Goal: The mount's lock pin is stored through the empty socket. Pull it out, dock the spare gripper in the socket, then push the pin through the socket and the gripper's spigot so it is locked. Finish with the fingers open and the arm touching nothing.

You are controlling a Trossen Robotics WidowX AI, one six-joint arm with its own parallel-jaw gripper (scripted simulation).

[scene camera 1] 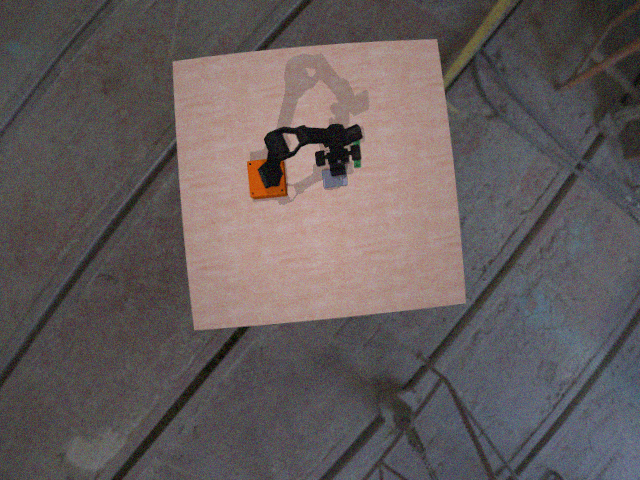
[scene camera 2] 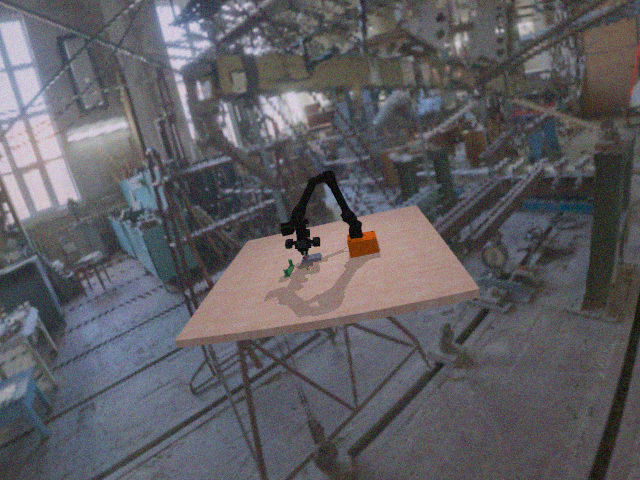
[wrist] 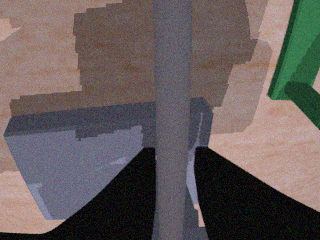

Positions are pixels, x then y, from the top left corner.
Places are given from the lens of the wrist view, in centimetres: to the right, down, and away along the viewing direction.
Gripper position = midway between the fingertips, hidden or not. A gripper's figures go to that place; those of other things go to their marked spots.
my gripper (wrist: 174,158): 0, 2, 10
mount (wrist: 66,157): -5, 2, 13
